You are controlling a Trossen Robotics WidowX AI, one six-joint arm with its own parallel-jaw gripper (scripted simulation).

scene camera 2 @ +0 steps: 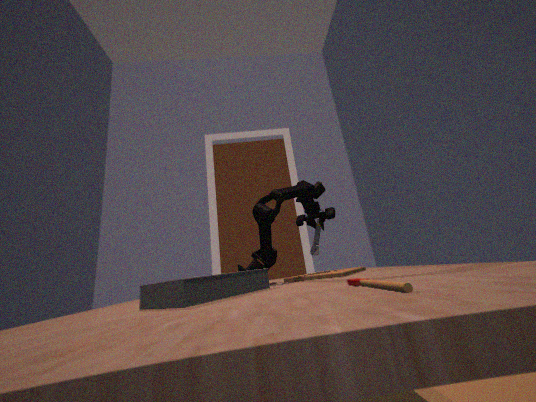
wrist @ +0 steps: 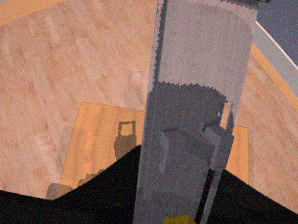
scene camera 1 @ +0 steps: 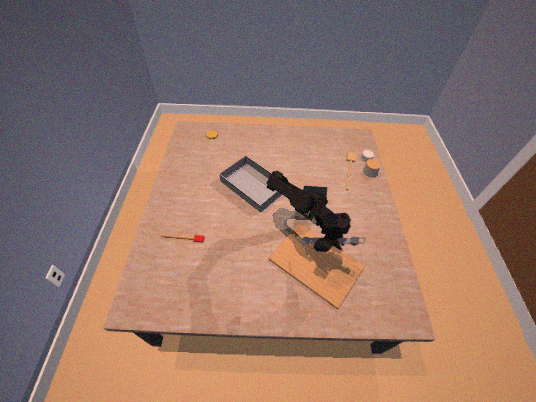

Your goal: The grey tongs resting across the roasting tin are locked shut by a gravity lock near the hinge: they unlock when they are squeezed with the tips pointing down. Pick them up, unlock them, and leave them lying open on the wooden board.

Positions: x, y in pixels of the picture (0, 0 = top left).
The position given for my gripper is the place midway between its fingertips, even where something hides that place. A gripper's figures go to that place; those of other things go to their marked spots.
Scene:
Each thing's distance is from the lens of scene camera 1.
my gripper point(scene camera 1: 342, 247): 115 cm
wooden board point(scene camera 1: 331, 274): 131 cm
roasting tin point(scene camera 1: 246, 178): 159 cm
The marked spots on the wooden board and the roasting tin are 69 cm apart.

